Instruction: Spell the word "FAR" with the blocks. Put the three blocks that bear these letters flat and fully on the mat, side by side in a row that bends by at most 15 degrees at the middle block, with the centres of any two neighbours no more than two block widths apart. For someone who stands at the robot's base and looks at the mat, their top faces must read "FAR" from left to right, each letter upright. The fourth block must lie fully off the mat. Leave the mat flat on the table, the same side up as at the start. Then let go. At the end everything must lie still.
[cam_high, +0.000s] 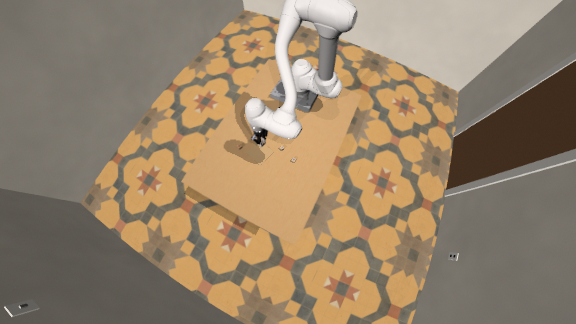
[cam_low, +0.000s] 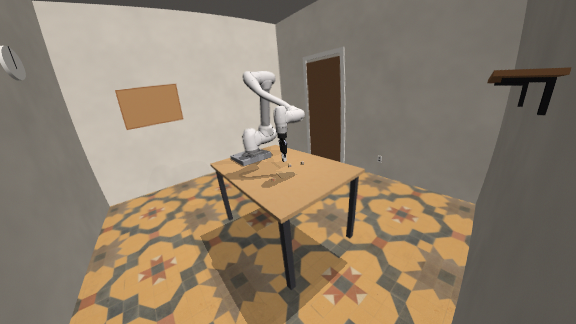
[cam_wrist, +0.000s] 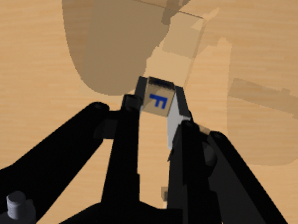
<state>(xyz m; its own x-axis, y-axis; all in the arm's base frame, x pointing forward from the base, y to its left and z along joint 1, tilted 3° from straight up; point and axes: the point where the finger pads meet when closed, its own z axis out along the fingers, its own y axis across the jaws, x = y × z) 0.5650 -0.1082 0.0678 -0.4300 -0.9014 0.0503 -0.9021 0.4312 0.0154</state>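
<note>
Now: hand 14 cm above the tan mat, 3 cm short of it and 2 cm to the left of it. From my hand the other things lie so: R block 17 cm to the right, 13 cm below, 3 cm ahead.
</note>
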